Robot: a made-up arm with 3 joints.
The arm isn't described. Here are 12 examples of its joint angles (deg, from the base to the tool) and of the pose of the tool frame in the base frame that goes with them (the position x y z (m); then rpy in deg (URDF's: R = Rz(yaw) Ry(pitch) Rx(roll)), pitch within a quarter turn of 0, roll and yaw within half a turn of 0).
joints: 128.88 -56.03 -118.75
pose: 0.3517 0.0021 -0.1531 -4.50 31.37 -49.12
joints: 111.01 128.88 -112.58
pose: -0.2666 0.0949 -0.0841 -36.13 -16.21 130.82
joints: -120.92 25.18 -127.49
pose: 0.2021 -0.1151 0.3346 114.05 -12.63 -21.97
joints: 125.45 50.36 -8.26
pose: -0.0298 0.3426 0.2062 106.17 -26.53 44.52
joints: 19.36 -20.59 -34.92
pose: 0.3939 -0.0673 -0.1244 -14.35 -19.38 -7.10
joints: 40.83 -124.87 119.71
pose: 0.0414 -0.2357 0.3125 -116.80 -38.37 -136.82
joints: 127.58 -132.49 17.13
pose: 0.1030 -0.3094 -0.2302 79.66 26.73 -139.13
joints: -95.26 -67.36 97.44
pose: 0.3288 0.1933 0.0539 5.41 4.85 67.27
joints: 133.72 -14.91 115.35
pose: 0.3386 0.0570 0.1027 -111.91 10.24 -10.89
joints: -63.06 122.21 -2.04
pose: -0.3492 -0.0452 0.1326 -107.20 22.54 -125.25
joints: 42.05 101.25 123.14
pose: -0.1580 0.1041 -0.0803 -134.66 46.74 106.54
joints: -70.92 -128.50 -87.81
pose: 0.0814 0.3052 0.3622 170.04 -14.82 130.09
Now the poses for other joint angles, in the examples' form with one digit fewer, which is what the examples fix.
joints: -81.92 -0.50 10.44
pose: 0.306 -0.275 0.089 -71.5 -0.1 0.5
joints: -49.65 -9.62 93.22
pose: 0.333 -0.094 -0.009 43.2 -6.2 7.4
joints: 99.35 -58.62 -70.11
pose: 0.410 -0.084 -0.115 24.8 8.0 -58.3
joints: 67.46 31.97 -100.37
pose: 0.147 0.195 -0.206 -29.8 11.7 30.0
